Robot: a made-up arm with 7 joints.
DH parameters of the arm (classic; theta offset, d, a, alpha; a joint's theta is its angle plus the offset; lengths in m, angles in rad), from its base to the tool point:
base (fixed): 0 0.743 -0.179 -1.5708
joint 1: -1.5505 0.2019 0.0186 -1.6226
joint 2: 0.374 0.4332 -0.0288 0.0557
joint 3: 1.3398 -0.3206 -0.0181 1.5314
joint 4: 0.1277 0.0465 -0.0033 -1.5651
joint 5: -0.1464 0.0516 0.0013 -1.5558
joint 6: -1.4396 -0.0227 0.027 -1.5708
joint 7: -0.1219 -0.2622 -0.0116 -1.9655
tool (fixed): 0.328 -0.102 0 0
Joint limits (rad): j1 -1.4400..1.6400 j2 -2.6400..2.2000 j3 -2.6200..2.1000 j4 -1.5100..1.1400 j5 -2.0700..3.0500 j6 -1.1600..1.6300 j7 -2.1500..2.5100
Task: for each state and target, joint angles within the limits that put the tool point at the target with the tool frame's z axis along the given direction. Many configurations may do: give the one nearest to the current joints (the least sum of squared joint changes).
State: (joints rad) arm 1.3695 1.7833 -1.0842 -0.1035 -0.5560 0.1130 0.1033
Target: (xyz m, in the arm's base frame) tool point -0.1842 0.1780 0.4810 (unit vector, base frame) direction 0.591 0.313 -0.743
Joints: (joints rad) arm 0.8905 1.4667 -1.6548 -0.7456 -1.1635 0.2249 -0.3780
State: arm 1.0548 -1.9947 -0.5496 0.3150 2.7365 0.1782 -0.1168
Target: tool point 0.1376 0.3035 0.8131 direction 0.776 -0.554 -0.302
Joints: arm 0.2332 -1.7662 -0.1946 0.0785 3.0073 0.4451 -0.9620
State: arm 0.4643 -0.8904 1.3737 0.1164 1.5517 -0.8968 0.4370
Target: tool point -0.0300 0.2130 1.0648 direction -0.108 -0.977 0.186
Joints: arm -0.1687 -1.1926 1.4033 0.1283 1.5462 -0.1492 0.4338
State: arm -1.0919 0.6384 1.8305 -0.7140 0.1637 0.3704 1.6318
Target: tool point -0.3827 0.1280 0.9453 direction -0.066 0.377 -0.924
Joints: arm -1.3354 0.3224 1.5582 0.0399 -0.4098 -0.4948 2.0360
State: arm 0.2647 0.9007 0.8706 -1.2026 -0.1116 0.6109 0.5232
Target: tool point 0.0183 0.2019 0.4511 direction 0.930 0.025 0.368
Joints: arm 0.2720 0.5667 0.5743 -1.4521 -0.3634 0.4928 0.9921
